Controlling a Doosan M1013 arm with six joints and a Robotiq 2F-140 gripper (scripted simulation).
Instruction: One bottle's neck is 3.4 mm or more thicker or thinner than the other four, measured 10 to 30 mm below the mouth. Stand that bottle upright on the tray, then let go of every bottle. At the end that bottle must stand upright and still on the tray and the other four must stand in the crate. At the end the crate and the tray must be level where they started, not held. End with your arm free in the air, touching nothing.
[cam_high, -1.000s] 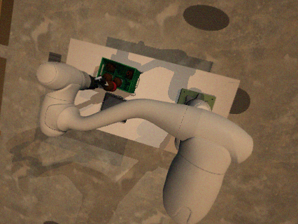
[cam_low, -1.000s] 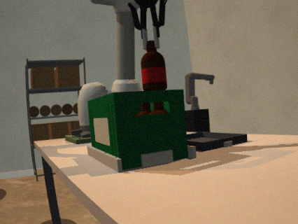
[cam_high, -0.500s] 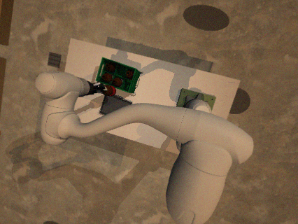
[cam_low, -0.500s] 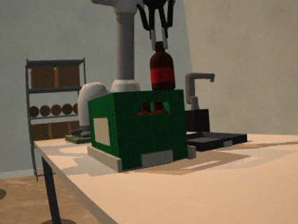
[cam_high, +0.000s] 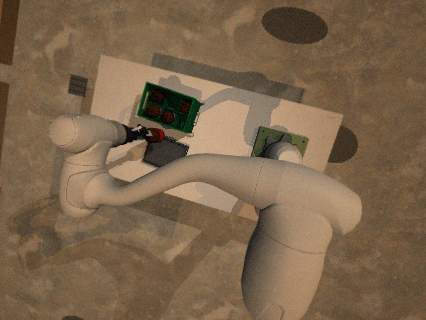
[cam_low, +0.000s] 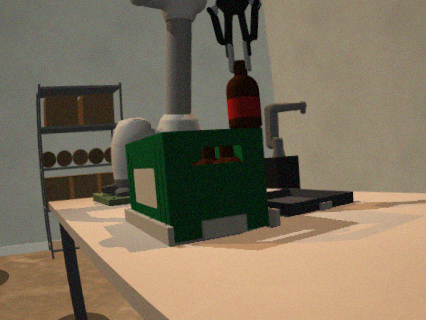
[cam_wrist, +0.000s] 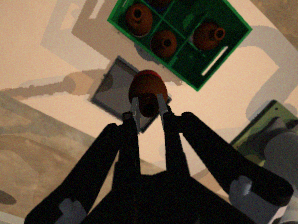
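The brown bottle lies 9 cm below my hand. Also, from my hand: green crate 27 cm below, 15 cm to the right, 1 cm ahead; dark tray 34 cm below, 11 cm to the left, 1 cm behind.
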